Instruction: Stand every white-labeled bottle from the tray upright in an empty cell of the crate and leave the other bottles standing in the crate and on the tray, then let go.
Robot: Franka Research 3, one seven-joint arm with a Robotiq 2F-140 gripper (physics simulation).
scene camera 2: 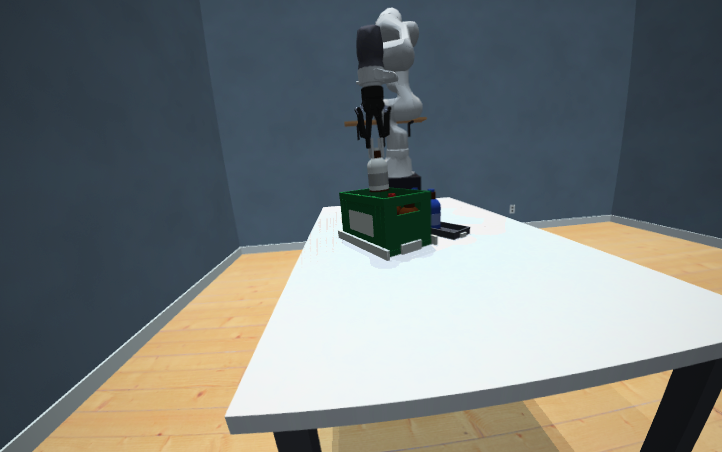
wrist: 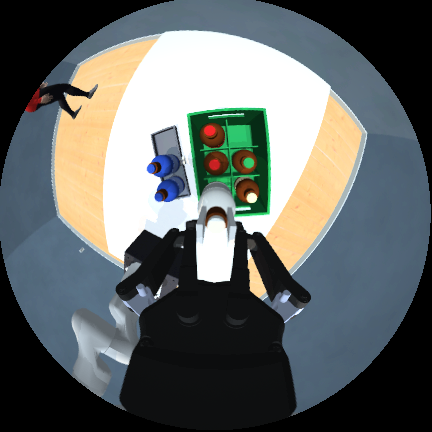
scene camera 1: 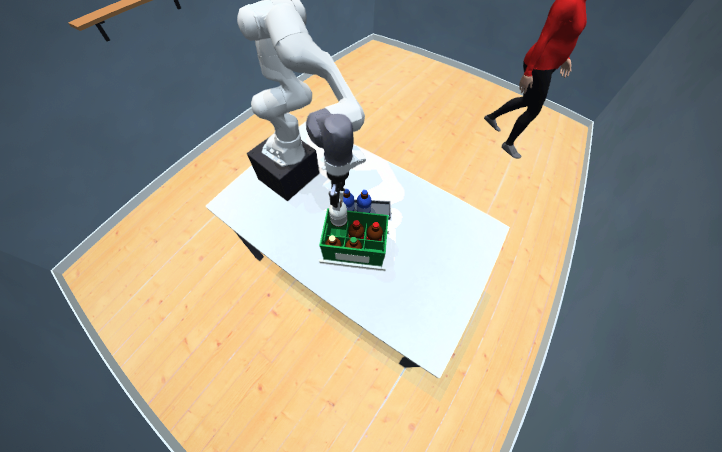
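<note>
A white-labeled bottle (scene camera 1: 337, 215) (scene camera 2: 378, 174) (wrist: 217, 196) hangs upright in my gripper (scene camera 2: 376, 145) (wrist: 216, 214), which is shut on its neck. Its base is about level with the rim of the green crate (scene camera 1: 327, 255) (scene camera 2: 404, 231) (wrist: 268, 150), over or at the edge of an empty corner cell; the wrist view partly hides that cell. The crate holds two red-capped brown bottles (wrist: 212, 135) (wrist: 216, 163), a green-capped one (wrist: 244, 161) and a cream-capped one (wrist: 247, 191). The opposite corner cell is empty. Two blue bottles (scene camera 1: 364, 201) (wrist: 164, 165) stand on the tray (scene camera 1: 381, 208) (scene camera 2: 451, 230) (wrist: 164, 141).
The tray lies close beside the crate, on the robot's side. Low grey strips (scene camera 1: 351, 265) (scene camera 2: 363, 245) run along the crate's foot on the white table (scene camera 1: 426, 277) (scene camera 2: 479, 319). A person in a red top (scene camera 1: 556, 37) is on the floor beyond the table.
</note>
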